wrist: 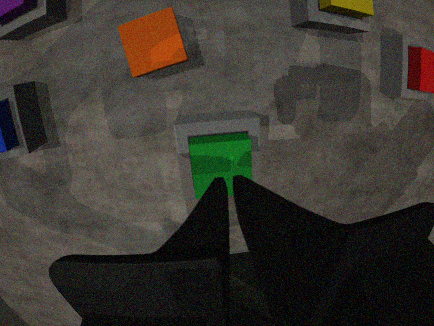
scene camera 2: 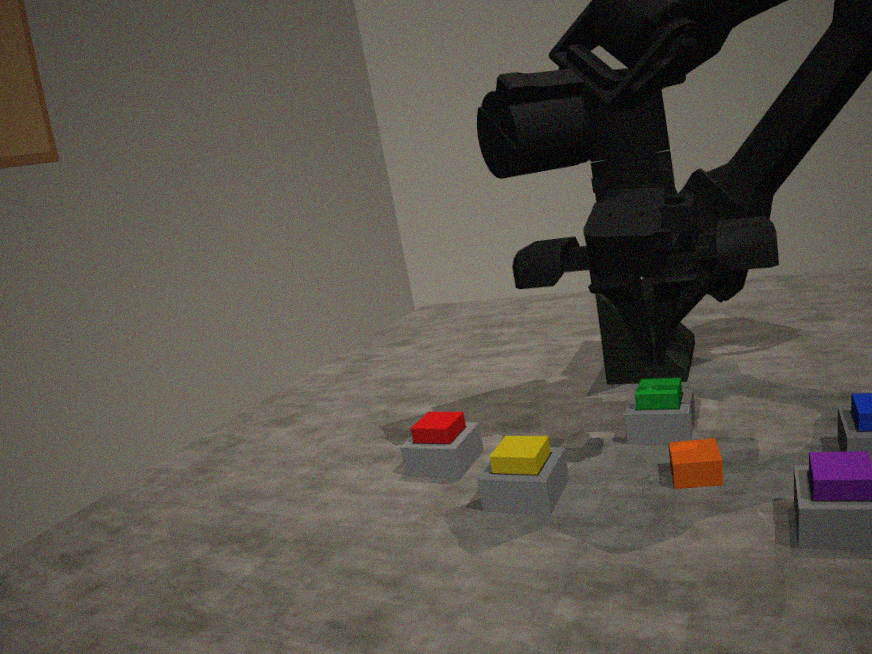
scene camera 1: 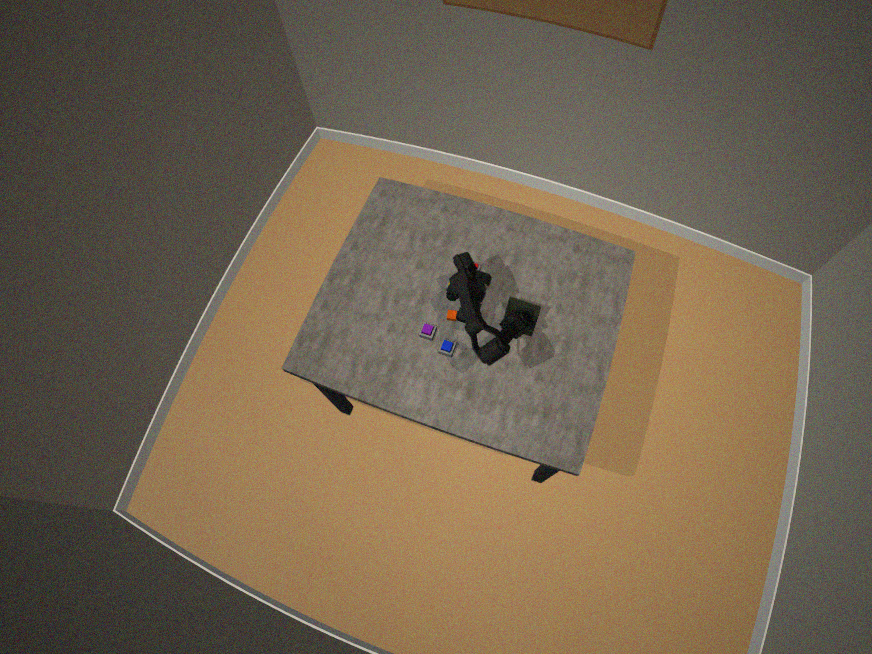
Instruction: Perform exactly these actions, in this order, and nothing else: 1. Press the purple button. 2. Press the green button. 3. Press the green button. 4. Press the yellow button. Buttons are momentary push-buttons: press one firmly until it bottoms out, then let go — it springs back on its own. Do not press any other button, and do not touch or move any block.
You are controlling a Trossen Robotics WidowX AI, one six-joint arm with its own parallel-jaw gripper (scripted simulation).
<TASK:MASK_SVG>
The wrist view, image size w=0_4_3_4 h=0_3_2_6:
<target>my gripper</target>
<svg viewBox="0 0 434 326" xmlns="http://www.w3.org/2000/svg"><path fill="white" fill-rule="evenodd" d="M225 178L214 178L185 223L156 252L146 255L67 255L49 266L49 279L69 305L83 317L80 326L230 326L229 194ZM233 176L233 200L238 223L252 256L274 326L434 326L434 244L427 239L434 227L434 203L414 204L405 210L402 208L377 218L342 224L297 206L296 203L289 202L245 176Z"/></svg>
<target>orange block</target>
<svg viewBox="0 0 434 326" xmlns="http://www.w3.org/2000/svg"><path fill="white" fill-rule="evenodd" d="M173 7L156 11L156 13L145 15L145 17L134 19L132 22L118 26L122 46L124 46L133 78L138 78L138 76L149 74L149 72L158 71L161 68L170 67L173 64L188 60L188 54L185 51L184 41L181 38L180 27L177 25L176 13L174 13Z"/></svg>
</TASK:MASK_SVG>
